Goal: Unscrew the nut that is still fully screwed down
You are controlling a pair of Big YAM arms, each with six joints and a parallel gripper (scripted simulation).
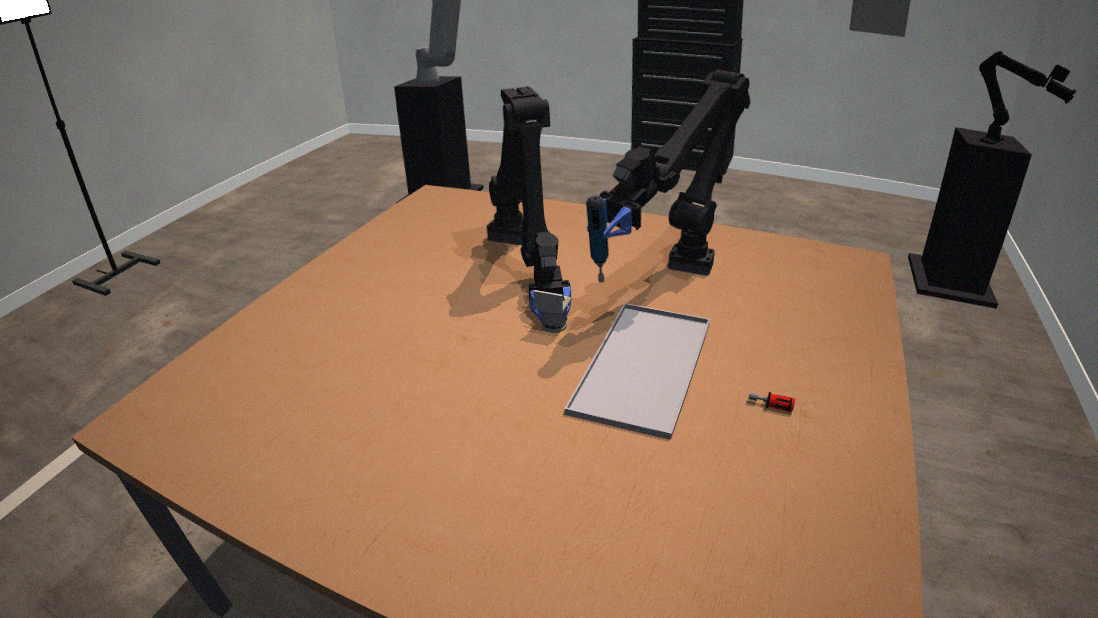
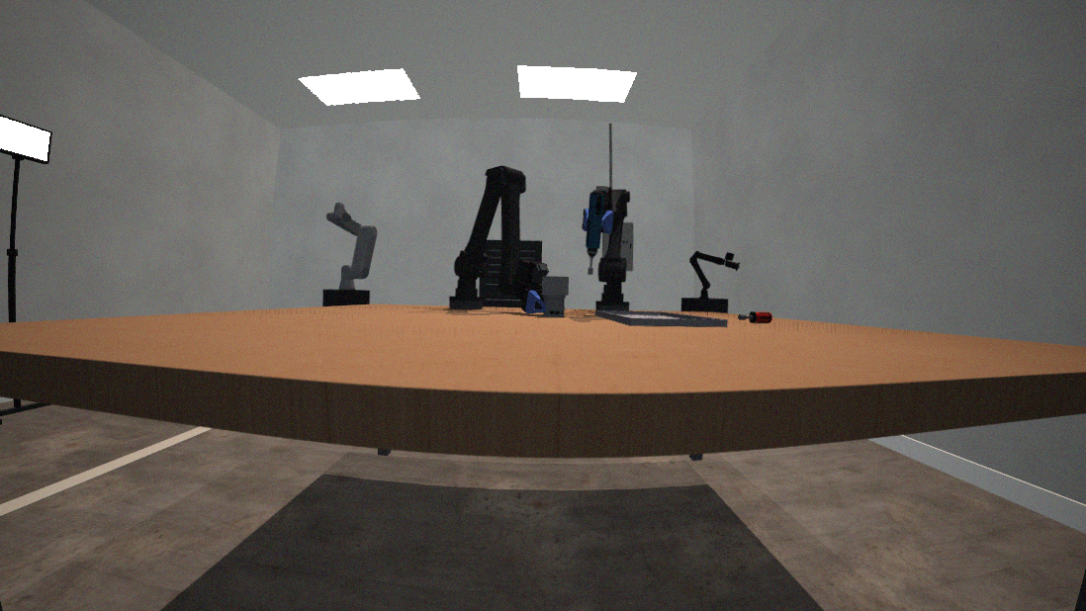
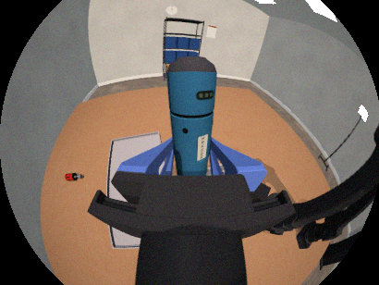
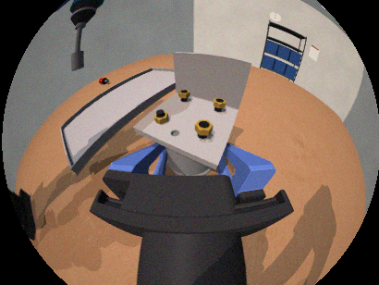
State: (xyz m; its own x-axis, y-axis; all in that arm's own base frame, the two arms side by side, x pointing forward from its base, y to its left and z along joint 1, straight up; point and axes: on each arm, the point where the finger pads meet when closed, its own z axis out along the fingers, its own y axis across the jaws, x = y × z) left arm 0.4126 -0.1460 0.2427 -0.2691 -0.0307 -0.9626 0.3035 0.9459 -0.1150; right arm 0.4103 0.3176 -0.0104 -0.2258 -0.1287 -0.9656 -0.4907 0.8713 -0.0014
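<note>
The joint module is 1 cm above my right hand. Also, from my right hand: flat grey tray 8 cm ahead, 25 cm to the left, 2 cm below; then red-handled tool 13 cm ahead, 54 cm to the left, 1 cm below; then grey bracket 5 cm above.
</note>
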